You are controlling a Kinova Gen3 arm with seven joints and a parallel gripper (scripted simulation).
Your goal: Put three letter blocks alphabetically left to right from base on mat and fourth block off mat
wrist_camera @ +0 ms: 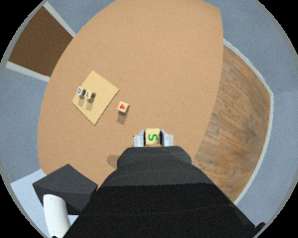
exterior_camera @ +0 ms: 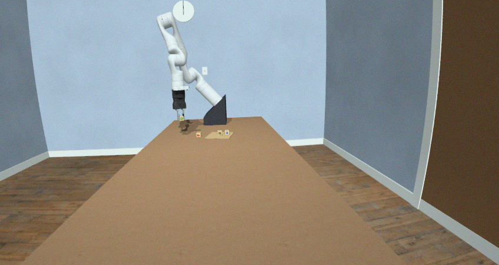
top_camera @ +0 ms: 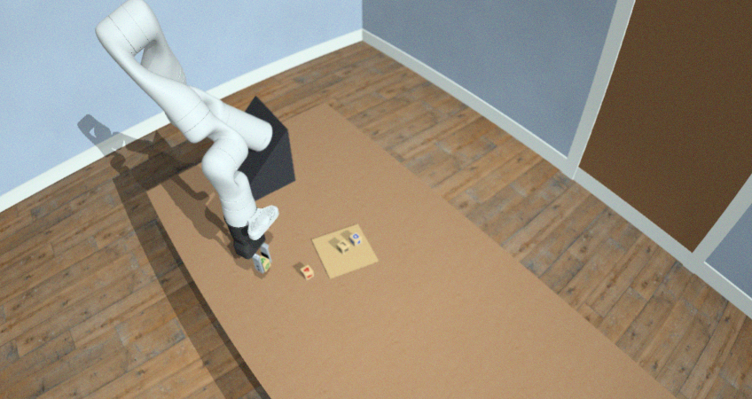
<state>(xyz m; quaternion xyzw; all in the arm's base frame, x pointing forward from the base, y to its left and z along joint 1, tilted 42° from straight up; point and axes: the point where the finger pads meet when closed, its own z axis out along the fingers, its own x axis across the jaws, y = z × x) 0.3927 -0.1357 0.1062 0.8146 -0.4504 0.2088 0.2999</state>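
Right now my hand is 23 cm to the right of the tan mat and 12 cm above it.
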